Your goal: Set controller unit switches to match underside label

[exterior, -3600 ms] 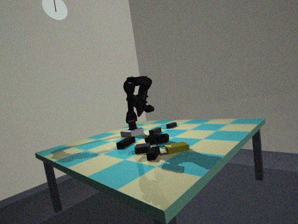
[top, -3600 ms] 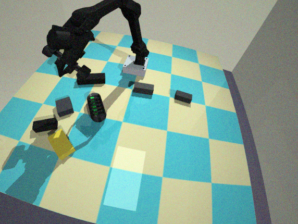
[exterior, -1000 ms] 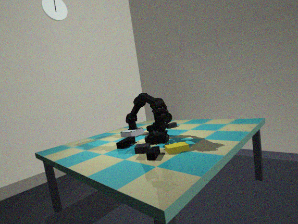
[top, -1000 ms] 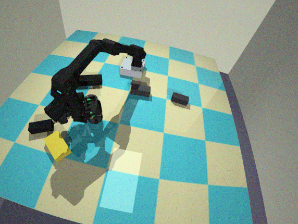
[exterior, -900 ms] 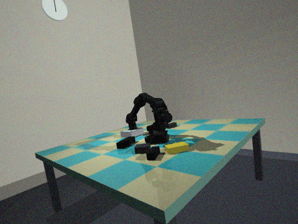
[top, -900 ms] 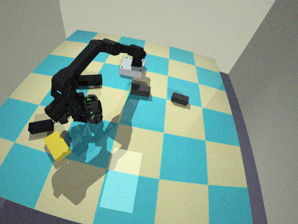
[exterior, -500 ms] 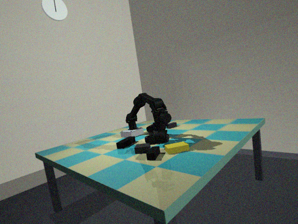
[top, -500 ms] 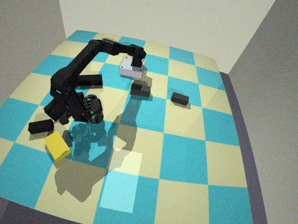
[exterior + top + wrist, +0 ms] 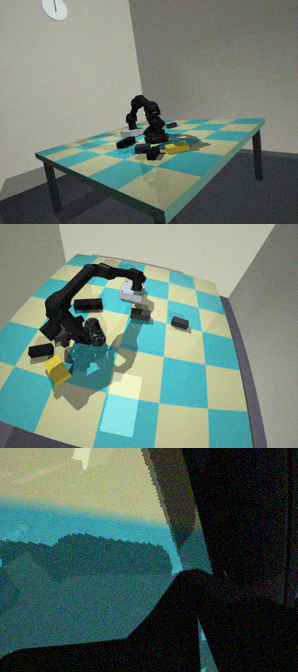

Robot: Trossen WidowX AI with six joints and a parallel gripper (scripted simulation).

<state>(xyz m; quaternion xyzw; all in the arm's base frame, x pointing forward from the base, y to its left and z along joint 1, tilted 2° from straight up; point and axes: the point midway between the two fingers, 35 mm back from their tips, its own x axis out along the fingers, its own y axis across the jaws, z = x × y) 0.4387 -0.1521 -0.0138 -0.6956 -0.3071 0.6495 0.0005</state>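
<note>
The long dark block lies 24 cm behind my gripper tip, 11 cm to the right of it and 1 cm above it. The rest, counted from my gripper tip: yellow block (16 cm ahead, 9 cm to the right, 1 cm above).
</note>
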